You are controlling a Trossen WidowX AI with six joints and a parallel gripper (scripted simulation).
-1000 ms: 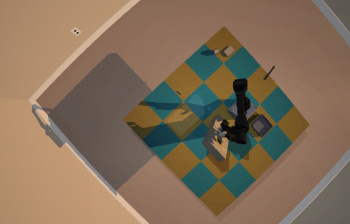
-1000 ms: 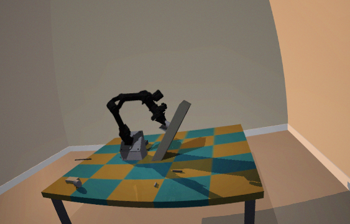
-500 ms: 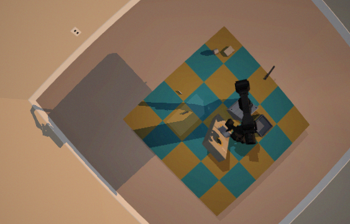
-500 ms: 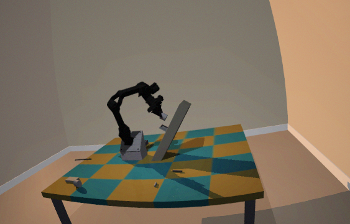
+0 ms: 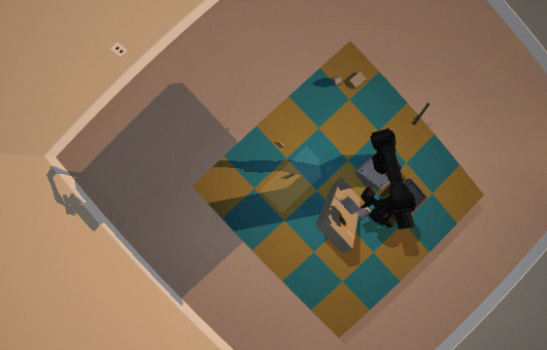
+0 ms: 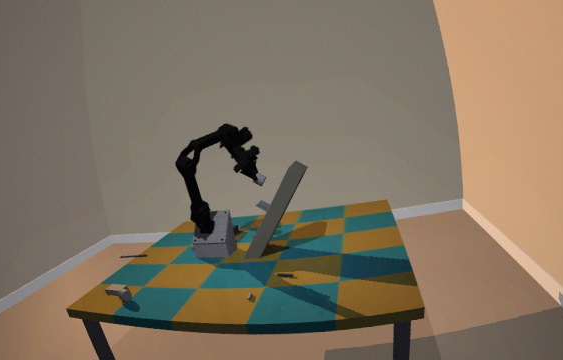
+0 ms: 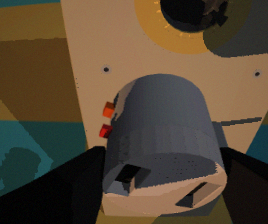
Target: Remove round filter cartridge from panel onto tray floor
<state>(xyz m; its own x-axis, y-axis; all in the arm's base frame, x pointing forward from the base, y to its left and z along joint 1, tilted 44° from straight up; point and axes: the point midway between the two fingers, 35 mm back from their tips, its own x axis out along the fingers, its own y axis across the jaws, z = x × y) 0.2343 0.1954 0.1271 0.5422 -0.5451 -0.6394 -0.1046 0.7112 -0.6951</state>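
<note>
Right now the grey tray is 35 cm behind my gripper tip, 30 cm below it and 22 cm to the left of it. Also, from my gripper tip: round filter cartridge (right at my gripper tip); tan block (53 cm to the right, 52 cm behind, 31 cm below).
</note>
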